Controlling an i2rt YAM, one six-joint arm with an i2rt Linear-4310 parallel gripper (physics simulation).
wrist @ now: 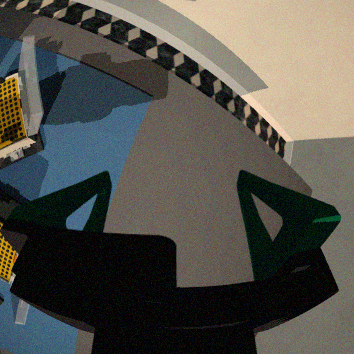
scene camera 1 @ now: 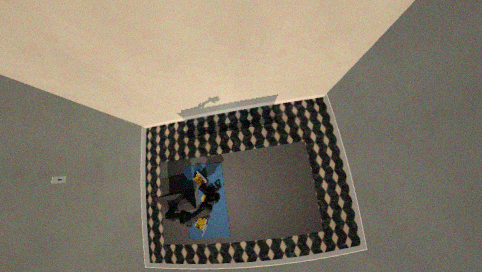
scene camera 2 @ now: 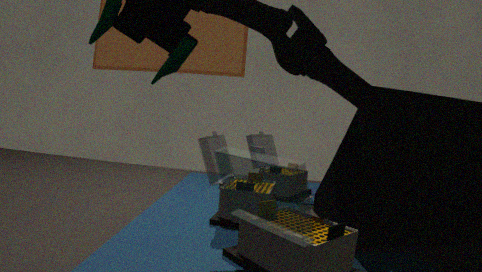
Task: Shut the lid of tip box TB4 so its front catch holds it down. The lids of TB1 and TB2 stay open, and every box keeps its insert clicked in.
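Frame: origin at the arm's base, x back, y left, z down, level; millimetres.
Seen in the pictures: gripper, fingertip midpoint: (wrist: pixel 173 177) (scene camera 1: pixel 215 181) (scene camera 2: pixel 121 61); arm's base at its link origin: (scene camera 1: pixel 173 205) (scene camera 2: pixel 417 163).
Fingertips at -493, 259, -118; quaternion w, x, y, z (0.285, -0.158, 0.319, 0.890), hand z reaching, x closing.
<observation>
Offsets run from my fingertips to a thing's top centre, as dx, dy, dz. "spot": to the spot under its first point. Level surfaces: height alone.
Three grey tip boxes with yellow inserts show in scene camera 2: a near one @[+247, -19, +176] (scene camera 2: pixel 295 250), a middle one @[spot: +170, +21, +154] (scene camera 2: pixel 240 201) and a back one (scene camera 2: pixel 290 186). Labels are unreadable, so I cannot tell which is TB4. Two clear lids @[spot: +89, -219, +142] (scene camera 2: pixel 215 159) (scene camera 2: pixel 261 150) stand upright behind the middle box; a clear sheet slants between them. A clear lid-like strip @[+193, +38, +88] (scene camera 2: pixel 272 229) runs along the near box's left edge. In the wrist view a box @[spot: +220, -1, +185] (wrist: pixel 10 112) has a clear lid @[spot: +161, +28, +99] (wrist: pixel 33 90) raised beside it. My gripper (scene camera 2: pixel 121 63) (wrist: pixel 173 177) is open and empty, high above the boxes.
The boxes stand on a blue mat @[dz +242] (scene camera 1: pixel 217 215) (scene camera 2: pixel 150 240) (wrist: pixel 95 142). The dark robot base (scene camera 2: pixel 410 175) is beside them on the right in scene camera 2. The arm (scene camera 2: pixel 300 47) passes above the boxes. A brown panel (scene camera 2: pixel 220 55) hangs on the wall.
</observation>
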